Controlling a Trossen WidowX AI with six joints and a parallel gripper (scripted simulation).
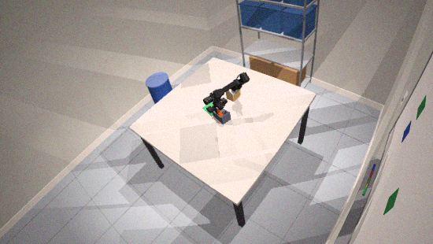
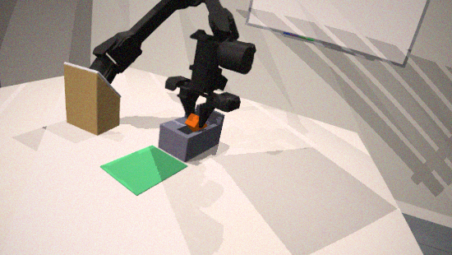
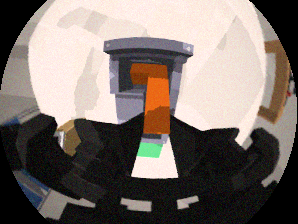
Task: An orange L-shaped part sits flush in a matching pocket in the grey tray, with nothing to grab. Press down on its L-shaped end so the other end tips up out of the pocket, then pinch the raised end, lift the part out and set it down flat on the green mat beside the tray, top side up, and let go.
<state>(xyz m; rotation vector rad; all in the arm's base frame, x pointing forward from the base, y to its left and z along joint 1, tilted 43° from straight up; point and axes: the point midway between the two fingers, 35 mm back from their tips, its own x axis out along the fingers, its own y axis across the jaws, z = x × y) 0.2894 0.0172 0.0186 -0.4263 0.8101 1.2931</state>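
My gripper tip is 130 mm to the left of the green mat, 80 mm above it and 60 mm past it. Round my gripper tip: orange L-shaped part: 40 mm to the left, 30 mm below.
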